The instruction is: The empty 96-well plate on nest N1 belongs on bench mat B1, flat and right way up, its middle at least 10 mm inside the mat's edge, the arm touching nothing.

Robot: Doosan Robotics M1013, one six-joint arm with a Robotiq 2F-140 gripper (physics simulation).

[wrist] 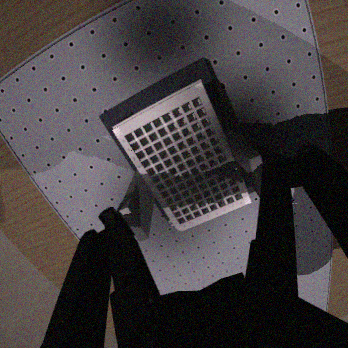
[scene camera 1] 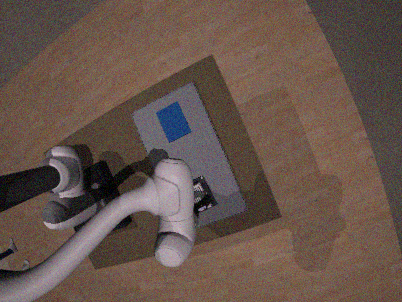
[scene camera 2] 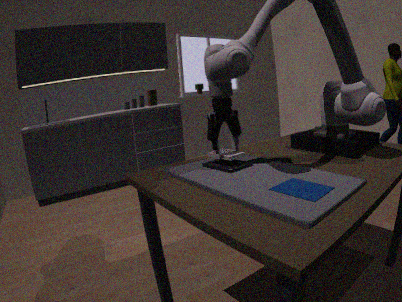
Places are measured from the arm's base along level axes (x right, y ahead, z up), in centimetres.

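Pixels of known places: gripper, fingertip midpoint: (wrist: 187, 164) (scene camera 1: 198, 197); arm's base, origin of the base link: (scene camera 1: 92, 200) (scene camera 2: 335, 134).
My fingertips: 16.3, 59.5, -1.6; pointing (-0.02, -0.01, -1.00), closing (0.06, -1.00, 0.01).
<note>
Ahead of a thing's pixels: the offset from my fingertips to its top centre, as dx, dy, dz. Level surfaces: height alone.
The white 96-well plate @(+0.1, +0.0, +1.5) (scene camera 1: 198, 187) (scene camera 2: 232, 156) (wrist: 172, 145) is held a little above the dark nest N1 @(-0.1, +0.1, -2.5) (scene camera 2: 220, 166) (wrist: 160, 90), well openings up and roughly level. A narrow gap shows between them in scene camera 2. My gripper (scene camera 2: 226, 150) (wrist: 187, 164) is shut on the plate, one finger at each long side; in scene camera 1 the arm hides it. A shadow crosses the plate's lower half in the wrist view. The blue bench mat B1 @(dz -3.8) (scene camera 1: 173, 122) (scene camera 2: 301, 189) lies flat on the board, apart from the nest.
The grey perforated board @(dz -4.0) (scene camera 1: 210, 150) (scene camera 2: 240, 187) carries the nest and mat and lies on the brown table @(dz -5.3) (scene camera 1: 250, 185) (scene camera 2: 250, 240). The arm's dark base (scene camera 2: 305, 142) stands on the table beyond the board. A person (scene camera 2: 393, 80) in yellow stands at the right in scene camera 2.
</note>
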